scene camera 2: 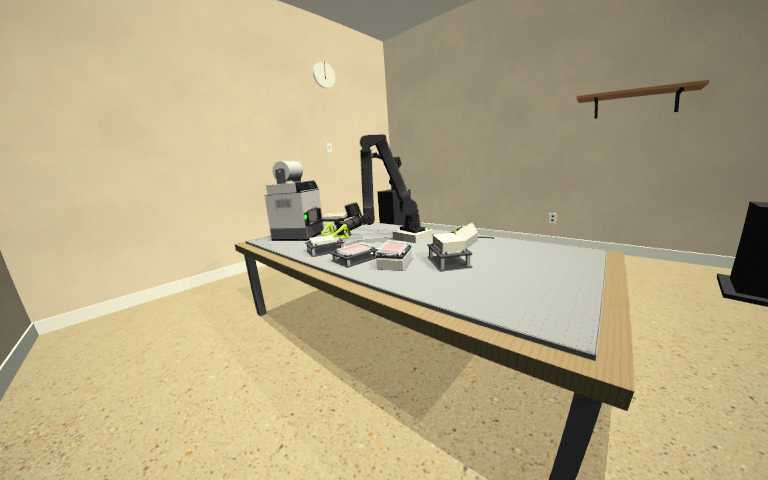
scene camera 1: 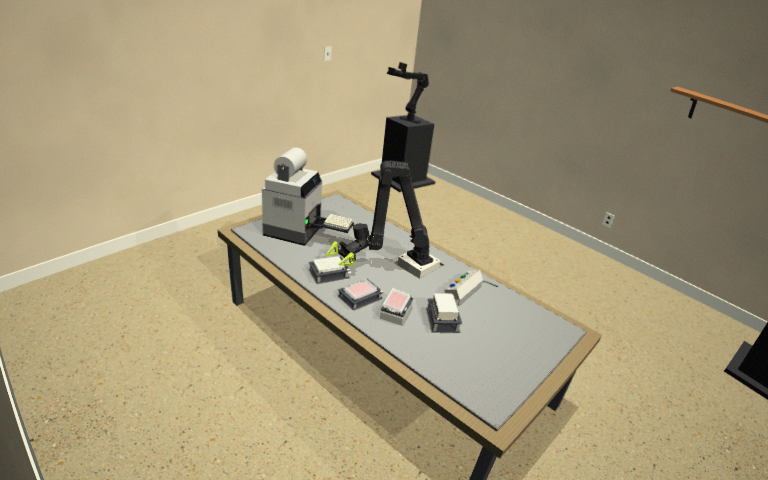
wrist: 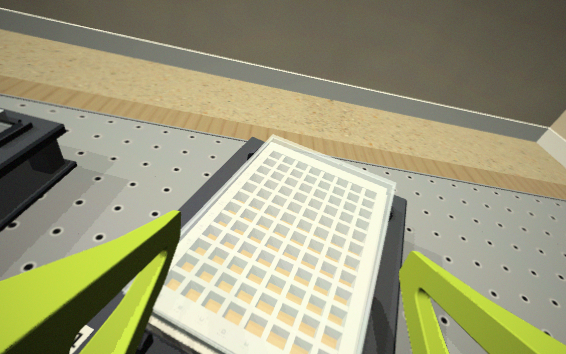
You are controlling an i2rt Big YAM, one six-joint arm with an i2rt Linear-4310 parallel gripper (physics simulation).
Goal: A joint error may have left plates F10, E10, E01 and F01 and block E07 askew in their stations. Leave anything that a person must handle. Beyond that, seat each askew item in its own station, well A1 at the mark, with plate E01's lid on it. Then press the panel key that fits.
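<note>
My gripper [scene camera 1: 340, 254] [scene camera 2: 335, 230] [wrist: 295, 242] is open and empty, its fingers on either side of a white well plate [scene camera 1: 330, 264] [scene camera 2: 323, 241] [wrist: 287, 235]. A clear lid [wrist: 391, 189] lies over this plate, on a dark station [scene camera 1: 331, 276] [wrist: 400, 220]. The plate looks slightly turned against the station. Two pink-topped plates, the left one [scene camera 1: 361, 289] [scene camera 2: 355, 249] and the right one [scene camera 1: 397, 300] [scene camera 2: 393, 246], sit on their stations. A cream block [scene camera 1: 445, 305] [scene camera 2: 449, 242] sits on a raised station. Another plate [scene camera 1: 338, 221] is on the machine's tray. Item labels are unreadable.
A grey machine [scene camera 1: 288, 209] [scene camera 2: 291, 212] with a white roll and a green light stands at the table's far left. The key panel [scene camera 1: 467, 287] [scene camera 2: 470, 234], with coloured keys, stands behind the block. A dark station part [wrist: 30, 145] shows at the wrist view's left edge.
</note>
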